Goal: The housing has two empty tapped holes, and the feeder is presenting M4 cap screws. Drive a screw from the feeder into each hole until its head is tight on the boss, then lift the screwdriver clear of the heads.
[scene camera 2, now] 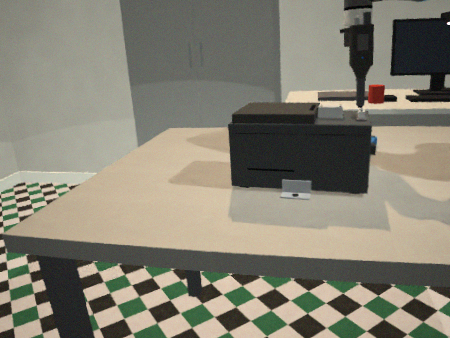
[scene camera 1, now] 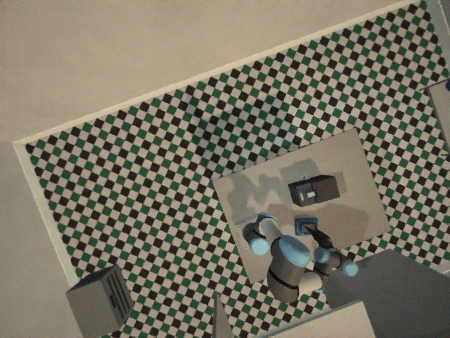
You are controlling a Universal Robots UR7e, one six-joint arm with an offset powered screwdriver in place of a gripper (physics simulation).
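The feeder (scene camera 1: 327,189) (scene camera 2: 300,155) is a black box on the table, with small white parts on its top. The housing (scene camera 1: 306,228) is a small grey block in a blue holder (scene camera 1: 298,226) (scene camera 2: 373,141), beside the feeder; in scene camera 2 the feeder hides most of it. My screwdriver (scene camera 1: 315,230) (scene camera 2: 360,106) points down, with its tip at the housing in scene camera 1. In scene camera 2 its tip shows behind the feeder's top edge. The tapped holes, and any screw at the tip or in the housing, are too small or hidden to make out.
The arm (scene camera 1: 288,270) stands at one side of the table (scene camera 1: 350,150) (scene camera 2: 150,220). A small silver bracket (scene camera 2: 296,191) sits at the feeder's front. Behind are a red cup (scene camera 2: 376,94), a monitor (scene camera 2: 420,47) and a grey cabinet (scene camera 2: 200,90).
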